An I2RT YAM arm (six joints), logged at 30 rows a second.
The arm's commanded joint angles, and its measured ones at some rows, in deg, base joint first. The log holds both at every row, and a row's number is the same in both.
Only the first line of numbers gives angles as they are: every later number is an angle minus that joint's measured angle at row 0.
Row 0, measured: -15.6, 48.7, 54.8, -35.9, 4.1, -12.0
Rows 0 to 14, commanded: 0.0, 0.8, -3.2, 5.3, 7.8, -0.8; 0.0, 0.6, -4.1, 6.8, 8.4, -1.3; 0.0, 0.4, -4.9, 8.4, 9.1, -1.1; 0.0, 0.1, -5.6, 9.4, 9.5, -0.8; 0.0, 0.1, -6.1, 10.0, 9.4, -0.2; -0.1, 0.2, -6.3, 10.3, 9.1, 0.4; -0.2, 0.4, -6.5, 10.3, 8.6, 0.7; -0.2, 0.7, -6.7, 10.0, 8.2, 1.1; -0.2, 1.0, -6.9, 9.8, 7.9, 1.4; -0.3, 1.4, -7.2, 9.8, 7.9, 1.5; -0.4, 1.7, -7.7, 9.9, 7.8, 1.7; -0.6, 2.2, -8.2, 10.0, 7.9, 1.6; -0.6, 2.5, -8.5, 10.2, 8.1, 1.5; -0.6, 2.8, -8.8, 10.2, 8.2, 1.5; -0.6, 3.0, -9.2, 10.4, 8.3, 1.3
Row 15, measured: -0.3, 2.4, -6.9, 9.0, 7.4, 0.5
